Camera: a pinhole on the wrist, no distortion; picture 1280 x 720 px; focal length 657.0 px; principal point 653.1 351.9 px. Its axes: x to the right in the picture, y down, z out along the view. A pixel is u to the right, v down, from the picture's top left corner.
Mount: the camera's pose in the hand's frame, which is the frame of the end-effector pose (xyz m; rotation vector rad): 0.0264 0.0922 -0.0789 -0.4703 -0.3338 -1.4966
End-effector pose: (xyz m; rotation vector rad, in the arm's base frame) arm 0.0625 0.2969 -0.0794 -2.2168 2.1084 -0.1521
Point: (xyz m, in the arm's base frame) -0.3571 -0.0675 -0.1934
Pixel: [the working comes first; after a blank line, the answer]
In the camera's frame: -0.2219 0.3045 0.3237

outside the picture
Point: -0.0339 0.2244 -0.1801
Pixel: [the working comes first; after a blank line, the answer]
In the camera's frame: 0.0674 0.0241 0.1578

934 452
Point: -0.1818 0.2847 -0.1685
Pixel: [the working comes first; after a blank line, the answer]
In the camera's frame: -0.0750 -0.0384 0.1962

402 223
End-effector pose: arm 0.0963 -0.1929 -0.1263 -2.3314 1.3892 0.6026
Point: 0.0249 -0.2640 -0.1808
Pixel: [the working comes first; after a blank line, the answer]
In the camera's frame: 0.0441 0.0148 0.0937

962 456
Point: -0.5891 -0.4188 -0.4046
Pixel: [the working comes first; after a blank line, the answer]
In the camera's frame: -0.4023 -0.0272 0.5937

208 322
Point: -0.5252 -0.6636 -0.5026
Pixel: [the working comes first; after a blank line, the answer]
In the camera's frame: -0.4679 0.2360 0.5984

139 611
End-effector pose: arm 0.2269 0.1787 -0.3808 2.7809 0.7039 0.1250
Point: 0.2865 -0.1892 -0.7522
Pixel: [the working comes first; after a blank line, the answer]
In the camera's frame: 0.1285 -0.2031 0.5192

816 95
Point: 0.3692 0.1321 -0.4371
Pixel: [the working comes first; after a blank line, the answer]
In the camera's frame: 0.0886 0.0597 0.1468

1049 619
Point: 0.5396 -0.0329 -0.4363
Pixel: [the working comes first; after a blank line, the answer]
In the camera's frame: -0.0651 0.1269 0.3145

517 617
